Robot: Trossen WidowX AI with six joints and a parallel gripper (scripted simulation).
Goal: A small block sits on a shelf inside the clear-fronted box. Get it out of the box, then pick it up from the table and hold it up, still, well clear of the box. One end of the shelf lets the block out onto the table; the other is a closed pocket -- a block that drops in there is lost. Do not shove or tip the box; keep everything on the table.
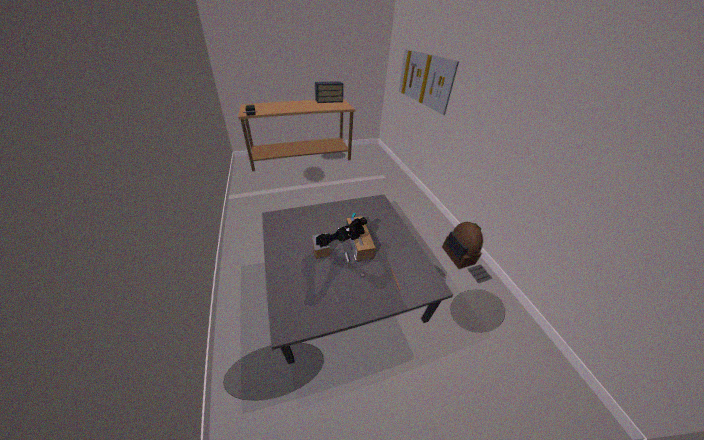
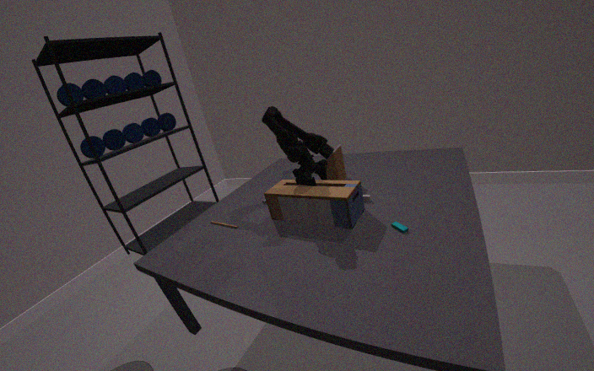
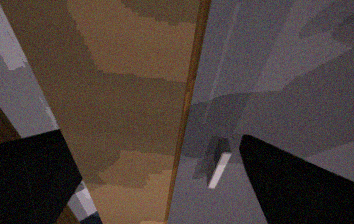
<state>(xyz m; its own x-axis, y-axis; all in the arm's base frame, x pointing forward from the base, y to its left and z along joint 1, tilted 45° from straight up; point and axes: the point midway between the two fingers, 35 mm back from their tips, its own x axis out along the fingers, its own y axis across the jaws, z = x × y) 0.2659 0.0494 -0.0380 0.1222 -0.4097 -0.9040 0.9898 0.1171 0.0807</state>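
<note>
Right now the wooden box is 3 cm ahead of my gripper tip, 1 cm to the right of it and 3 cm below it. The rest, counted from my gripper tip: teal block 10 cm ahead, 35 cm to the left, 8 cm below; thin wooden stick 26 cm ahead, 42 cm to the right, 9 cm below.
</note>
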